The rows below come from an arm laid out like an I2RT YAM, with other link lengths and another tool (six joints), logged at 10 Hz.
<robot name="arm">
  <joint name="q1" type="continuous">
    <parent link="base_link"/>
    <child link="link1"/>
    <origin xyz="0 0 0.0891" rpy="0 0 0"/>
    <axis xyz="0 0 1"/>
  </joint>
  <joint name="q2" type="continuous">
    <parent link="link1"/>
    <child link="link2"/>
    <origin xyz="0.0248 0.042 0.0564" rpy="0 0 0"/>
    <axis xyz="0 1 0"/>
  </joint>
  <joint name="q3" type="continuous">
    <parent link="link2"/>
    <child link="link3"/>
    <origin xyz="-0.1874 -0.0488 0" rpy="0 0 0"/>
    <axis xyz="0 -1 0"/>
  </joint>
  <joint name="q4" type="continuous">
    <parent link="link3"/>
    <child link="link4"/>
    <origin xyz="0.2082 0.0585 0.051" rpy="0 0 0"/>
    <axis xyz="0 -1 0"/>
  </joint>
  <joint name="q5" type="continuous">
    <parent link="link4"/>
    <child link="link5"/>
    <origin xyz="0.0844 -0.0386 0.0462" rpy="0 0 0"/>
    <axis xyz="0 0 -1"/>
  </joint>
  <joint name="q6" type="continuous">
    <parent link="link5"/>
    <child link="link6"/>
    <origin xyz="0.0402 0 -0.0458" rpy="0 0 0"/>
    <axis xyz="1 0 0"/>
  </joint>
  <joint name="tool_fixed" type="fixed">
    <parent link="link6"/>
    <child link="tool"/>
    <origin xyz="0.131 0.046 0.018" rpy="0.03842 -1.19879 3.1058"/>
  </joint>
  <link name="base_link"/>
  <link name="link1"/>
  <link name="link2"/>
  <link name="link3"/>
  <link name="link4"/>
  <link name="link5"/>
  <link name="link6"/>
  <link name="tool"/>
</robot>
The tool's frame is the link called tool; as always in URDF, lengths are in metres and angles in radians. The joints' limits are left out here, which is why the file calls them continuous.
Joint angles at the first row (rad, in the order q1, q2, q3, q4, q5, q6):
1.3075 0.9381 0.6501 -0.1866 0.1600 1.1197
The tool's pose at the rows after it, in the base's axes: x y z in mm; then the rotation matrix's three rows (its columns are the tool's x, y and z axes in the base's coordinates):
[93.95 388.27 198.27], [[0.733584 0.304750 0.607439], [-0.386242 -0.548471 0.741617], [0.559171 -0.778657 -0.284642]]
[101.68 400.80 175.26], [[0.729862 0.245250 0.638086], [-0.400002 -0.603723 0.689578], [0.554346 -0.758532 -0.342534]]
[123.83 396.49 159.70], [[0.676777 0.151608 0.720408], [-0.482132 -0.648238 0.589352], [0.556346 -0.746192 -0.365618]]
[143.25 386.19 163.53], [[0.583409 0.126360 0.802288], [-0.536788 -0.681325 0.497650], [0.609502 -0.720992 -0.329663]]
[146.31 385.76 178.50], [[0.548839 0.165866 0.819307], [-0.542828 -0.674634 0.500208], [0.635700 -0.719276 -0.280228]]
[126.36 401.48 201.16], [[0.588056 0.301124 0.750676], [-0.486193 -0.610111 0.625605], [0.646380 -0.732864 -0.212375]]
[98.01 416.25 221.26], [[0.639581 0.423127 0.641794], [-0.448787 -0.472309 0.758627], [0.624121 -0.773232 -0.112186]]
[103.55 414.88 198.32], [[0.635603 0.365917 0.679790], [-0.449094 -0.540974 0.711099], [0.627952 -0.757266 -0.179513]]
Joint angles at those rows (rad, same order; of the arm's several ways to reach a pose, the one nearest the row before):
1.3360 1.1020 0.6823 -0.0702 0.0980 1.1447
1.3543 1.2446 0.7374 -0.0475 0.1530 1.2019
1.3529 1.3135 0.7487 -0.0319 0.2617 1.2819
1.3520 1.3187 0.7635 -0.0530 0.3896 1.2872
1.3494 1.2934 0.7696 -0.0442 0.4165 1.2390
1.3520 1.2637 0.7680 0.0233 0.3145 1.1198
1.3617 1.2554 0.7163 0.1958 0.1780 1.0377
1.3782 1.2973 0.7231 0.1552 0.2393 1.0884

